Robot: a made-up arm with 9 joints. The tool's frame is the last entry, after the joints.
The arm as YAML. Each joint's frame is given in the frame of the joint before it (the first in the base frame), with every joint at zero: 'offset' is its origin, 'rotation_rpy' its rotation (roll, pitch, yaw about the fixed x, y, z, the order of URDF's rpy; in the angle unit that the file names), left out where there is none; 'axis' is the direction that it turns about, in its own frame. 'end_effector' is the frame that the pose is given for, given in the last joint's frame.
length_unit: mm
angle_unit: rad
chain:
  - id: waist
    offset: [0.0, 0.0, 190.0]
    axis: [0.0, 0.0, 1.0]
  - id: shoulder
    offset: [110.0, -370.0, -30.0]
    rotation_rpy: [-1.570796, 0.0, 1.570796]
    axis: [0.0, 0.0, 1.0]
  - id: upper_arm
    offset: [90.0, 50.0, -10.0]
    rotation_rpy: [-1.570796, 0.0, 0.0]
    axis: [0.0, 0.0, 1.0]
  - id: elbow
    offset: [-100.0, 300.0, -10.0]
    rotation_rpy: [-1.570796, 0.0, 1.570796]
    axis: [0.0, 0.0, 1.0]
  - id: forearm
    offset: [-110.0, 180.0, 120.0]
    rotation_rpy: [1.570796, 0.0, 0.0]
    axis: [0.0, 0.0, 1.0]
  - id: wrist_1
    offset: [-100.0, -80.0, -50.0]
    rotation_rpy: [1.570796, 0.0, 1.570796]
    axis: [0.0, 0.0, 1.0]
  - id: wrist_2
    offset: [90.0, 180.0, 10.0]
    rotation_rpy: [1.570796, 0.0, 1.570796]
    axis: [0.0, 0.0, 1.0]
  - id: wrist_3
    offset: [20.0, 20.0, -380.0]
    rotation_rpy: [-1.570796, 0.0, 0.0]
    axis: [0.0, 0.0, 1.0]
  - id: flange
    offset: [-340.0, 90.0, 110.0]
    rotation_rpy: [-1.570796, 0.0, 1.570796]
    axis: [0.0, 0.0, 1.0]
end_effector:
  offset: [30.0, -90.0, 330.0]
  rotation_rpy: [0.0, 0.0, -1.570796]
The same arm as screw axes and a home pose.
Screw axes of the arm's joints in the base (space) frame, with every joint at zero. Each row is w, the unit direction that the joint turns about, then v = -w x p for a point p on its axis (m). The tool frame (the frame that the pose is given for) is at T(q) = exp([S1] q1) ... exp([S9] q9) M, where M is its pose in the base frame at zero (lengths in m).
S1 = (0, 0, 1, 0, 0, 0)
S2 = (-1, 0, 0, 0, -0.16, -0.37)
S3 = (0, 0, -1, 0.28, 0.12, 0)
S4 = (0, -1, 0, 0.12, 0, -0.42)
S5 = (0, 0, -1, 0.5, 0.31, 0)
S6 = (1, 0, 0, 0, 0.35, 0.42)
S7 = (0, -1, 0, 0.17, 0, -0.22)
S8 = (1, 0, 0, 0, 0.15, 0.13)
S9 = (0, 0, 1, -0.04, -0.35, 0)
M: xyz 0.44 -0.01 0.82 (m) rpy 0 0 0 (rad, as in URDF)

